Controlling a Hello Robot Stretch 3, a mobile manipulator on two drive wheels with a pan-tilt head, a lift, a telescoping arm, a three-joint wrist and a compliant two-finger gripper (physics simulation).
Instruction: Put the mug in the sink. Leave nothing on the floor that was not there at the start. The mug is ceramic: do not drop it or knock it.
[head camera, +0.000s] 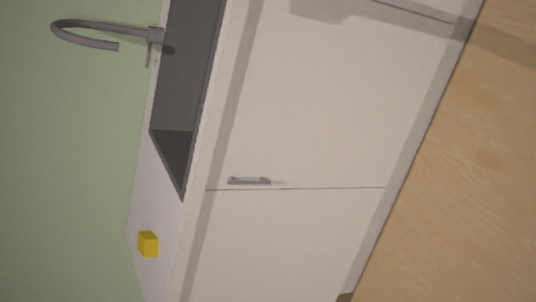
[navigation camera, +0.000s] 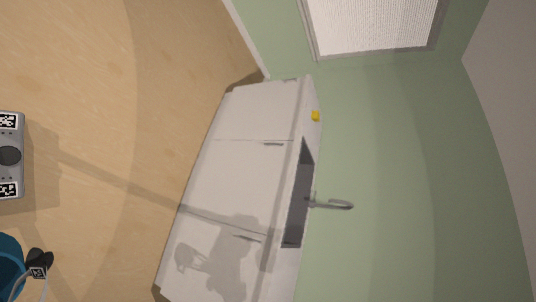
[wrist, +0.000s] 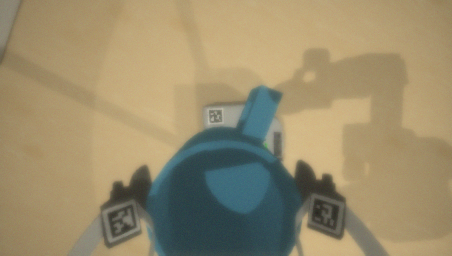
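Pixels of known places: gripper, fingertip midpoint: (wrist: 223, 180); robot's base at its link origin: (navigation camera: 7, 153).
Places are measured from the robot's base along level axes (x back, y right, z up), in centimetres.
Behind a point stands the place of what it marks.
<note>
The blue mug (navigation camera: 9, 257) @(x -1.0, y 9.4, z 88.7 cm) (wrist: 225, 200) @(x 2.3, y 9.8, z 81.5 cm) is held above the wooden floor, its opening facing the wrist camera and its handle pointing up in the wrist view. My gripper (wrist: 223, 180) @(x 2.3, y 12.3, z 83.4 cm) is shut on the mug, with one dark fingertip on each side of its wall. In the navigation view part of the mug and one finger show at the lower left edge, away from the cabinets. The dark grey sink (head camera: 185, 70) @(x -146.4, y 27.3, z 82.7 cm) (navigation camera: 297, 215) @(x -137.2, y 45.7, z 84.7 cm) is set into the white counter (head camera: 155, 200) @(x -148.2, y -18.1, z 91.0 cm) (navigation camera: 311, 134) @(x -144.8, y -17.8, z 91.0 cm). No mug shows in the sink's visible part.
A grey tap (head camera: 100, 26) @(x -146.0, y 37.7, z 111.4 cm) (navigation camera: 332, 204) stands behind the sink. A yellow block (head camera: 148, 244) @(x -143.3, y -32.0, z 94.2 cm) (navigation camera: 315, 116) @(x -143.3, y -31.7, z 94.3 cm) sits on the counter. White cabinets (head camera: 320, 110) @(x -103.6, y 12.7, z 55.7 cm) (navigation camera: 235, 175) @(x -103.4, y 13.3, z 50.1 cm) with handles stand below. My grey base (navigation camera: 17, 172) @(x -2.9, y 6.6, z 15.9 cm) (wrist: 232, 117) @(x 6.6, y 12.3, z 16.0 cm) is on the floor (head camera: 475, 200) @(x -89.9, y -13.6, z 0.0 cm) (navigation camera: 100, 100) @(x -36.6, y -30.1, z 0.0 cm).
</note>
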